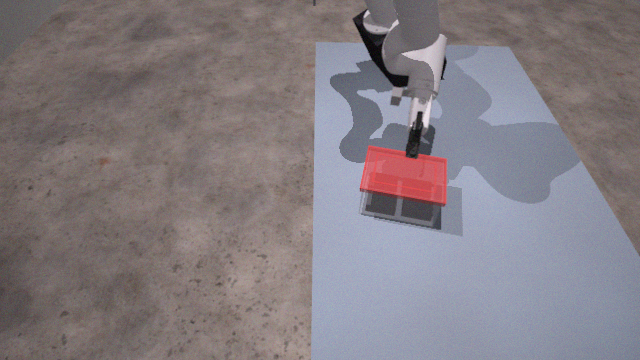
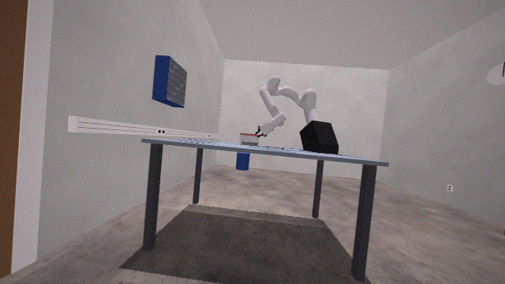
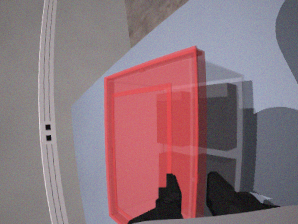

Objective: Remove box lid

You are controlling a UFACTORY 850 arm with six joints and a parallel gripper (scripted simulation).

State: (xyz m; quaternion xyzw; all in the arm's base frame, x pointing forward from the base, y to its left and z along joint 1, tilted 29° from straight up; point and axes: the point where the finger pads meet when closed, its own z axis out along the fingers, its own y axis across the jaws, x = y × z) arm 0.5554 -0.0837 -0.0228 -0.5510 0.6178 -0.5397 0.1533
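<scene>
Right now the red translucent lid is 7 cm ahead of my hand, 4 cm to the right of it and 1 cm below it. Also, from my hand: grey box 7 cm ahead, 6 cm below, 4 cm to the right.
</scene>
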